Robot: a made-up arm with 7 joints. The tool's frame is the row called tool. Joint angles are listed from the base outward. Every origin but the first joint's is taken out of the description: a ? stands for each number. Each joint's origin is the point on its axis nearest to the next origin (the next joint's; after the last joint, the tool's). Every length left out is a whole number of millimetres.
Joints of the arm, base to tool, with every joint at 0 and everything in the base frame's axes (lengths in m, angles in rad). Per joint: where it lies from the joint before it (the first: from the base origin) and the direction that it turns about. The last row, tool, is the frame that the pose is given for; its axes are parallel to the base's.
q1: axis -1 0 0 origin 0.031 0 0.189
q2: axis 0 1 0 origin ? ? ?
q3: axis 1 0 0 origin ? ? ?
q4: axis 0 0 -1 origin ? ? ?
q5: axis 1 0 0 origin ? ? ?
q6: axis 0 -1 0 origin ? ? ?
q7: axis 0 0 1 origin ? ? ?
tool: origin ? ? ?
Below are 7 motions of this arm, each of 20 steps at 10 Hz.
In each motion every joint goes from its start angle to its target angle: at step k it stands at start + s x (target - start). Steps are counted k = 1, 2, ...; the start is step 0. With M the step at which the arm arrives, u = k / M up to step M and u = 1 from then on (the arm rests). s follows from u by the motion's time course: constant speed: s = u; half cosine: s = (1 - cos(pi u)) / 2; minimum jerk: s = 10 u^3 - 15 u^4 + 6 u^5.
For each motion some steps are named. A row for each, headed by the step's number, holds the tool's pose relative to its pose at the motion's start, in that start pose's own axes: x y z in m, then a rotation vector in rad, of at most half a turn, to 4 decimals.
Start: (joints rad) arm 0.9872 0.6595 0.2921 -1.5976 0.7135 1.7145 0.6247
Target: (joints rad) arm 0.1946 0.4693 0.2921 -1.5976 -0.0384 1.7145 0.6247
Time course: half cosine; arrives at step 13
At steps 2, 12, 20:
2: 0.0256 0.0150 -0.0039 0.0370 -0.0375 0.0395
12: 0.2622 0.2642 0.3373 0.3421 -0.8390 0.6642
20: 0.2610 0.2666 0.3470 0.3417 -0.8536 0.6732

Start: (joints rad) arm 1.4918 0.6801 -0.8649 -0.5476 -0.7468 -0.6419 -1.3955
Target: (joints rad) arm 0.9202 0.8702 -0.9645 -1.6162 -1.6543 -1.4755 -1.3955
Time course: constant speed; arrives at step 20
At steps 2, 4, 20:
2: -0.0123 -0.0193 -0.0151 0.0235 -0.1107 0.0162
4: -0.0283 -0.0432 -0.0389 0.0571 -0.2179 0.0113
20: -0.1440 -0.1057 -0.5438 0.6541 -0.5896 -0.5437

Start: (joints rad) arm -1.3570 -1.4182 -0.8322 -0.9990 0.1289 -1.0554 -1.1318
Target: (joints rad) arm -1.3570 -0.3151 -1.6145 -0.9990 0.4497 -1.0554 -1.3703
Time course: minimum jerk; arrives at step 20
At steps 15, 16, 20:
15: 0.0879 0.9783 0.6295 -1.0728 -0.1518 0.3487
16: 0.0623 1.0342 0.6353 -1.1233 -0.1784 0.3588
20: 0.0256 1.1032 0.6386 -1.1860 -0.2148 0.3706

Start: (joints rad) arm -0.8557 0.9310 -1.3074 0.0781 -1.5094 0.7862 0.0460
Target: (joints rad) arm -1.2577 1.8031 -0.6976 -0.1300 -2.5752 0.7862 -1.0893
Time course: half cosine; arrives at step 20
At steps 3, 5, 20:
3: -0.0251 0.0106 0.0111 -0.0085 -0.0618 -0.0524
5: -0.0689 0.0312 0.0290 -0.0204 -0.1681 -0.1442
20: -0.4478 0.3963 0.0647 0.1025 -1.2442 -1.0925

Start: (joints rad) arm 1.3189 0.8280 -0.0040 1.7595 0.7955 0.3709 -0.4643
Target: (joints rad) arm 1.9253 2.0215 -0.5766 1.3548 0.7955 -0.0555 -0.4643
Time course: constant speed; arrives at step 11
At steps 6, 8, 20:
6: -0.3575 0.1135 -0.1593 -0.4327 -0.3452 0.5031
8: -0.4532 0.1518 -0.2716 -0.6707 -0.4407 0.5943
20: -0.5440 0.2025 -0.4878 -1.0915 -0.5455 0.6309

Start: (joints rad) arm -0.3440 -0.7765 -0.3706 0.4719 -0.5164 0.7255 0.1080
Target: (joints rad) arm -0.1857 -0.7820 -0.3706 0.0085 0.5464 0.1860 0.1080
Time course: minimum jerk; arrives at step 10
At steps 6, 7, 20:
6: -0.0991 -0.1219 -0.2885 0.7770 0.1538 -0.0109
7: -0.1012 -0.1027 -0.3689 0.9572 0.2176 0.0418
20: -0.0993 -0.0631 -0.4502 1.1439 0.2961 0.1173

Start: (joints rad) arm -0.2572 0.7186 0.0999 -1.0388 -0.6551 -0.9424 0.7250
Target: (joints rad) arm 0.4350 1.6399 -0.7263 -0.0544 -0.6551 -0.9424 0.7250
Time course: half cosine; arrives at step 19
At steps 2, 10, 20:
2: 0.0151 -0.0112 0.0161 0.0440 0.0406 -0.0026
10: 0.4098 -0.2735 0.1500 0.7593 0.8471 -0.1194
20: 0.8175 -0.4642 -0.0505 1.1288 1.5931 -0.2355

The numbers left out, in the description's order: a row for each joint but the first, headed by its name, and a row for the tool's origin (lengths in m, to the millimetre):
q2: 0 0.265 0.116
q3: 0.286 0 -0.005
q4: 0 -0.099 0.372
q5: -0.137 -0.099 0
q6: 0 -0.235 0.376
q7: 0.039 0 -0.006
tool: 0.082 -0.078 0

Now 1 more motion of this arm.
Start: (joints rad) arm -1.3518 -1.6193 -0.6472 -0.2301 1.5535 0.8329 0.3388
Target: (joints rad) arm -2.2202 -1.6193 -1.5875 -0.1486 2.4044 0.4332 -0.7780
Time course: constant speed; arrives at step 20
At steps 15, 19, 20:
15: -0.2477 -0.0410 -0.0200 -0.3093 -0.3448 -1.2384
19: -0.3071 -0.0674 -0.0497 -0.3227 -0.4955 -1.5583
20: -0.3213 -0.0755 -0.0573 -0.3208 -0.5359 -1.6368

